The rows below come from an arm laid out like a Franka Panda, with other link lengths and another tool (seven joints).
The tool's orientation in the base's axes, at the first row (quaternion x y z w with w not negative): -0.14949 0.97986 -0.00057 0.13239
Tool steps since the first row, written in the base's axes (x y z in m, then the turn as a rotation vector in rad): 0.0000 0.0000 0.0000 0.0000 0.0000 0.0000; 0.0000 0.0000 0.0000 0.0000 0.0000 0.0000; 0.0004 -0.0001 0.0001 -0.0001 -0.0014 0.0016; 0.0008 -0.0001 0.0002 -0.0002 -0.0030 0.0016; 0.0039 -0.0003 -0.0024 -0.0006 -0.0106 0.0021; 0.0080 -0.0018 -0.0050 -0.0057 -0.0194 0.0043; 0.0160 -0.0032 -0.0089 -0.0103 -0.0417 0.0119; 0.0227 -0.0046 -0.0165 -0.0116 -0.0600 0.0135; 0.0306 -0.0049 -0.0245 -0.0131 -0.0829 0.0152; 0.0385 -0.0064 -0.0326 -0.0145 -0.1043 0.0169; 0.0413 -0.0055 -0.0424 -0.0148 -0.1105 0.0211
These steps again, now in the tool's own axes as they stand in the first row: 0.0000 0.0000 0.0000 0.0000 0.0000 0.0000; 0.0000 0.0000 0.0000 0.0000 0.0000 0.0000; -0.0004 -0.0002 0.0000 0.0001 -0.0014 -0.0016; -0.0008 -0.0003 0.0000 0.0006 -0.0029 -0.0017; -0.0029 -0.0013 0.0033 0.0031 -0.0100 -0.0026; -0.0055 -0.0039 0.0068 0.0098 -0.0170 -0.0064; -0.0115 -0.0074 0.0126 0.0186 -0.0373 -0.0158; -0.0153 -0.0104 0.0216 0.0248 -0.0545 -0.0183; -0.0204 -0.0126 0.0314 0.0324 -0.0760 -0.0213; -0.0251 -0.0161 0.0412 0.0395 -0.0961 -0.0241; -0.0254 -0.0156 0.0514 0.0405 -0.1021 -0.0285
